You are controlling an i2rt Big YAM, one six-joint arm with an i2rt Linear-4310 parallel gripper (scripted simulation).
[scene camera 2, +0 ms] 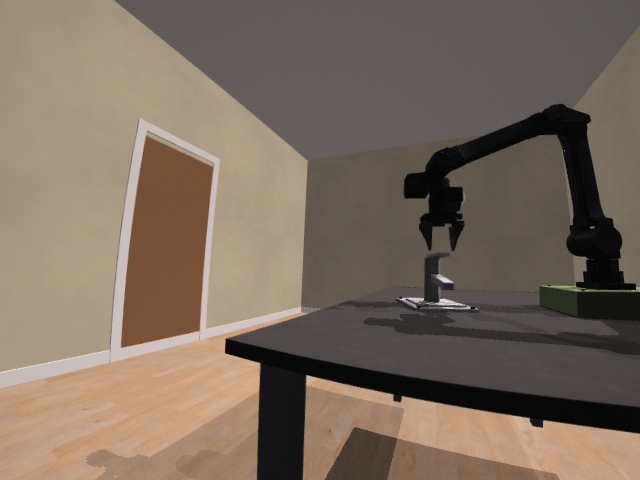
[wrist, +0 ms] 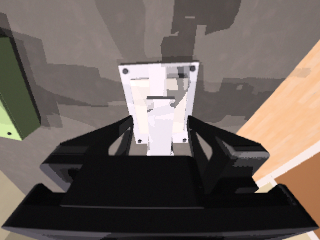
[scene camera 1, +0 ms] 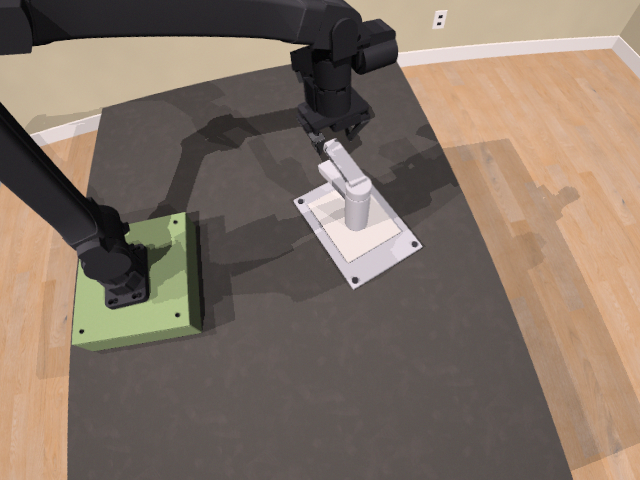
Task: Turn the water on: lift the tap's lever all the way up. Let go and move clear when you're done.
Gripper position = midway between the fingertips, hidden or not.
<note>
I see my gripper (scene camera 1: 334, 146) and a grey tap (scene camera 1: 354, 233).
My gripper is seen too in scene camera 2 (scene camera 2: 441, 250) and in the wrist view (wrist: 160, 119). The grey tap shows as well in the wrist view (wrist: 156, 85).
</note>
